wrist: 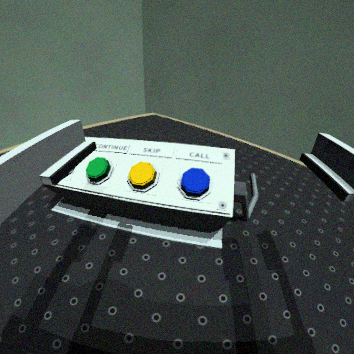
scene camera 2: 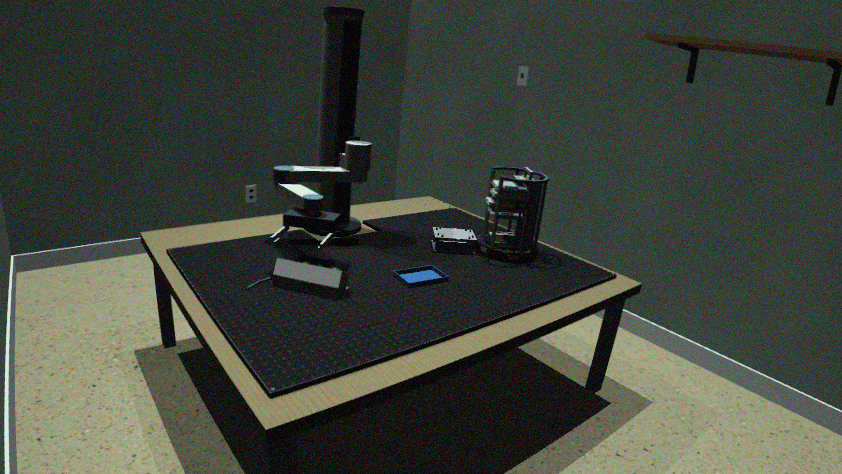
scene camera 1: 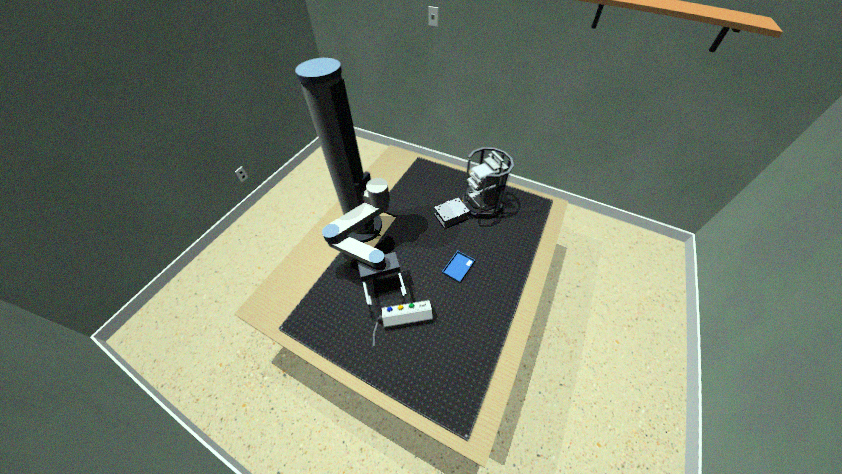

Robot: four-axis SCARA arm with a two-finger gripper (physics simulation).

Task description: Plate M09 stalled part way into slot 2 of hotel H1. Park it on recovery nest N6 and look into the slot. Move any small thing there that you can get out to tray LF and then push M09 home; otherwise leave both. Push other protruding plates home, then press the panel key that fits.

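Frame: origin at the arm's base, x ahead, y right, z down, level; centimetres.
Seen in the pictures: gripper, fingertip midpoint: (wrist: 200,135) (scene camera 2: 295,243) (scene camera 1: 387,299).
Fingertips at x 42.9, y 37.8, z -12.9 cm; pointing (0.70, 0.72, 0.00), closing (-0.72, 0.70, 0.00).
A point is followed by its place in that frame.
My gripper (scene camera 1: 386,296) @(y 37.8, x 42.9, z -12.9 cm) (scene camera 2: 296,242) @(y 37.8, x 42.9, z -12.9 cm) (wrist: 200,135) @(y 37.8, x 42.9, z -12.9 cm) is open and empty, its fingers wide apart, near the key side of the white panel (scene camera 1: 406,316) @(y 39.2, x 53.0, z -8.2 cm) (scene camera 2: 307,274) @(y 39.3, x 54.1, z -6.9 cm) (wrist: 169,170) @(y 38.8, x 47.2, z -8.0 cm). In the wrist view the green CONTINUE key (wrist: 98,168) @(y 33.5, x 51.9, z -8.1 cm), yellow SKIP key (wrist: 142,174) @(y 36.4, x 48.0, z -8.1 cm) and blue CALL key (wrist: 195,181) @(y 39.3, x 44.2, z -8.1 cm) show; the left finger covers the panel's end beyond green. Hotel H1 (scene camera 1: 502,191) @(y -43.0, x 67.9, z -19.7 cm) (scene camera 2: 532,217) @(y -46.1, x 68.5, z -19.1 cm) stands at the back with pale plates (scene camera 1: 484,171) (scene camera 2: 507,187); labels and slot 2's inside are unreadable. A pale dotted block (scene camera 1: 452,210) @(y -28.7, x 45.3, z -7.2 cm) (scene camera 2: 453,233) @(y -29.2, x 44.4, z -7.2 cm), perhaps the nest, stands beside it. The blue tray (scene camera 1: 456,267) @(y 1.9, x 61.4, z -1.5 cm) (scene camera 2: 421,276) @(y 0.2, x 61.6, z -1.5 cm) has a small white patch in one corner.
The black perforated mat (scene camera 1: 447,376) @(y 52.3, x 79.4, z -1.3 cm) (scene camera 2: 329,347) @(y 49.2, x 85.5, z -1.3 cm) covers most of the wooden table (scene camera 1: 377,403) @(y 74.5, x 58.6, z 0.0 cm) (scene camera 2: 447,359) @(y 25.0, x 103.4, z 0.0 cm). The dark arm column (scene camera 1: 335,141) @(y 5.8, x 4.8, z -63.0 cm) (scene camera 2: 339,88) @(y 3.5, x 6.6, z -58.9 cm) rises at the rear left. A cable (scene camera 1: 374,332) @(y 50.5, x 42.3, z -2.0 cm) (scene camera 2: 258,283) leaves the panel's end. A wooden shelf (scene camera 1: 695,14) (scene camera 2: 748,47) hangs on the wall.
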